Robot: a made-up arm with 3 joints.
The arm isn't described. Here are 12 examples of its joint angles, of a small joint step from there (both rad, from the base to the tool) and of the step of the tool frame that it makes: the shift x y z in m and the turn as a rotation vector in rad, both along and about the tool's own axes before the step.
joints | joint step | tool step
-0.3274 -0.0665 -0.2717 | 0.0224 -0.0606 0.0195 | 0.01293 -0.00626 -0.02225 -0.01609 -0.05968 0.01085
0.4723 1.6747 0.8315 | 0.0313 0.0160 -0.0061 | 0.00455 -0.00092 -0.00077 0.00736 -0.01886 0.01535
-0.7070 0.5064 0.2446 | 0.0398 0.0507 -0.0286 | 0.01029 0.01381 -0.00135 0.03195 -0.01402 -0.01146
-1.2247 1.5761 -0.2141 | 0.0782 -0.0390 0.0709 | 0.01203 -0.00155 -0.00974 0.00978 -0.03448 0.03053
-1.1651 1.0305 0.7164 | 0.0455 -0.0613 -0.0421 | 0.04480 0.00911 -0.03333 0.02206 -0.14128 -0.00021
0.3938 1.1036 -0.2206 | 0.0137 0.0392 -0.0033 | -0.00183 0.00669 0.00724 0.01209 0.02168 -0.01062
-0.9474 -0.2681 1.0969 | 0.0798 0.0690 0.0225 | 0.00386 0.02297 0.01146 0.03534 0.02980 -0.02082
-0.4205 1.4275 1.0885 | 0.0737 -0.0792 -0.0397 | 0.05673 0.00971 -0.03755 0.02232 -0.18282 0.00162
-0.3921 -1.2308 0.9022 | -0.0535 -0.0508 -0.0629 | 0.01616 -0.00929 -0.01211 0.02224 -0.07393 0.03266
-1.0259 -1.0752 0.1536 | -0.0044 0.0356 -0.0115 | -0.00570 0.00336 0.01059 0.01218 0.02720 -0.00235
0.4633 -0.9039 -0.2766 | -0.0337 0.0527 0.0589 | -0.02610 0.00305 0.04420 0.00663 0.13396 -0.01452
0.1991 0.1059 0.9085 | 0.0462 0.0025 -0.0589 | 0.03255 0.01829 -0.01998 0.03925 -0.09103 -0.01292
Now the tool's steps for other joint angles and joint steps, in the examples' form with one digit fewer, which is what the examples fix.
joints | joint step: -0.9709 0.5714 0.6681 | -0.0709 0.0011 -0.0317
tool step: -0.0188 -0.0139 0.0087 -0.0221 0.0335 0.0121
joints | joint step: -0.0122 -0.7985 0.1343 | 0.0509 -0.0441 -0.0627
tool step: 0.0399 0.0048 -0.0461 -0.0090 -0.1444 -0.0106
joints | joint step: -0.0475 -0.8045 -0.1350 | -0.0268 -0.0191 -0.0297
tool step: 0.0062 -0.0008 -0.0007 0.0190 -0.0239 0.0134
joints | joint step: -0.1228 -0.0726 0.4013 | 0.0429 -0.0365 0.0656
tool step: 0.0086 0.0052 -0.0114 -0.0186 -0.0101 -0.0248
